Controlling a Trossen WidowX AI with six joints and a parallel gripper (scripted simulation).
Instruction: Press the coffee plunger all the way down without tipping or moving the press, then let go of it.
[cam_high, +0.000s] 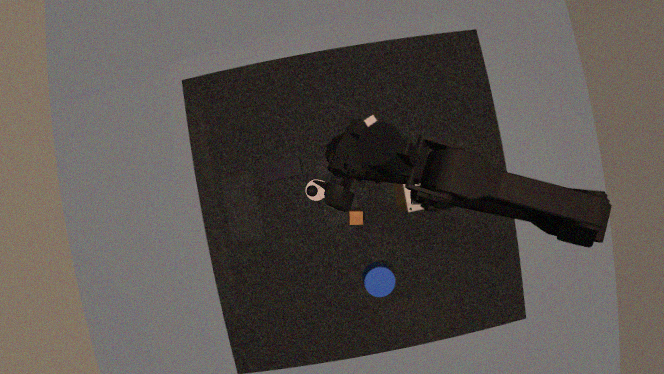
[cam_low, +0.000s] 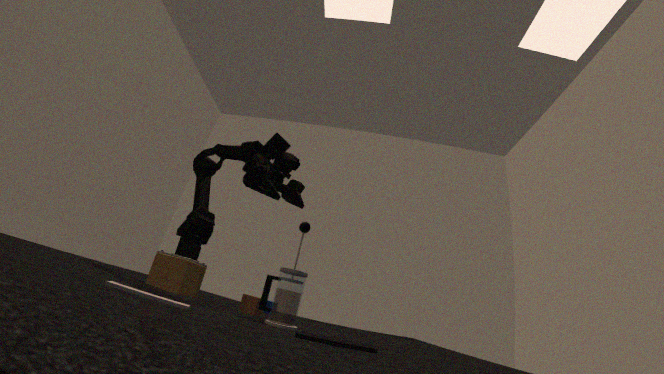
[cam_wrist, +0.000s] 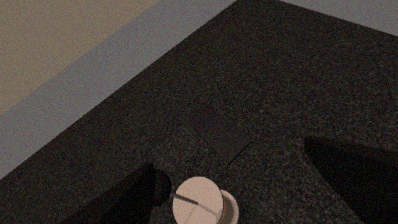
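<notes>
Now: gripper tip 1 cm short of the coffee press, 7 cm to the right of it and 16 cm above it. The rest, counted from my gripper tip: orange block (12 cm behind, 17 cm to the left, 26 cm below); pale flat strip (14 cm behind, 18 cm to the right, 28 cm below); blue disc (21 cm behind, 42 cm to the left, 26 cm below).
</notes>
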